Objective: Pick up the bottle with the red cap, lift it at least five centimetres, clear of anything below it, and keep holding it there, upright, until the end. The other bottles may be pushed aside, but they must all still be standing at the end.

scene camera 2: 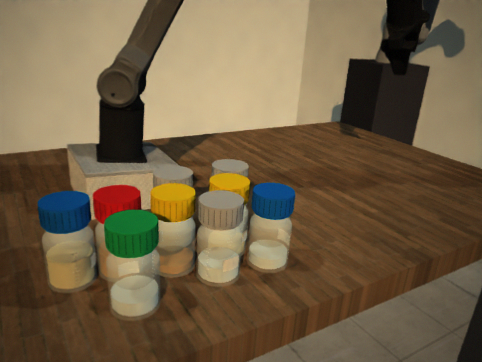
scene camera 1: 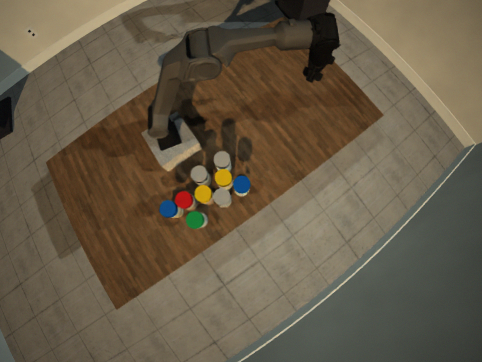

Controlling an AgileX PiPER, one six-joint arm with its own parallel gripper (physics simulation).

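The bottle with the red cap stands upright on the wooden table. A blue-capped bottle stands close on its left, a yellow-capped bottle on its right, and a green-capped bottle in front, hiding part of its body in scene camera 2. My gripper hangs above the far right part of the table, well away from the bottles. Its fingers are small and dark, so whether they are open or shut cannot be told.
Other upright bottles are grey-capped, yellow-capped, and blue-capped. Two more grey-capped ones stand nearer the robot's pale base block.
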